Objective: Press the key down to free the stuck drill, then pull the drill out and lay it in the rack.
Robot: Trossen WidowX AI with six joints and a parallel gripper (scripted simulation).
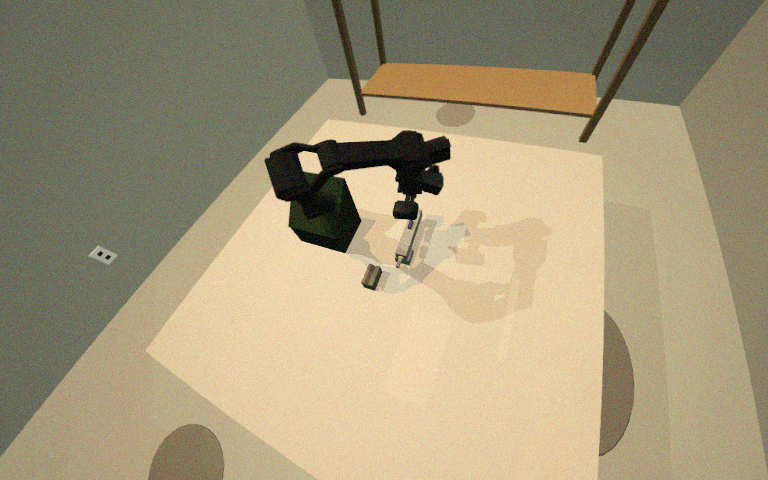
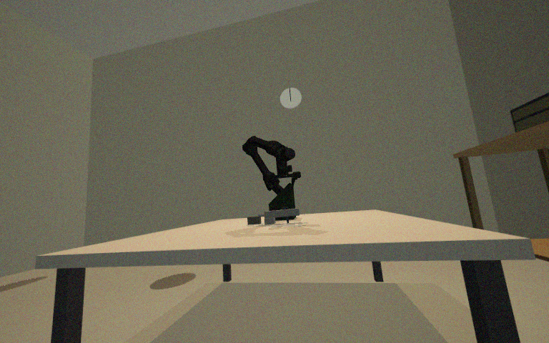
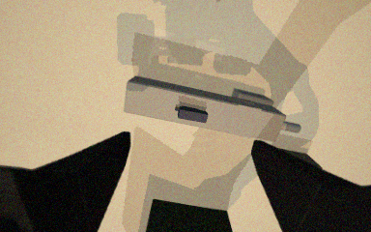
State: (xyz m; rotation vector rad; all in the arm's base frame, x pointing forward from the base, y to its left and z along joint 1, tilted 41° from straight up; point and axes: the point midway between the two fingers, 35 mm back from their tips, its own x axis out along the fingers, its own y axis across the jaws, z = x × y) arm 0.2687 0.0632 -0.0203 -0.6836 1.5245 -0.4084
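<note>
Right now the drill is 11 cm below my gripper tip, 9 cm to the right of it and 1 cm behind it. The rest, counted from my gripper tip: grey housing: 12 cm below, 3 cm to the right, 1 cm behind; small blue key: 11 cm below, 1 cm behind.
</note>
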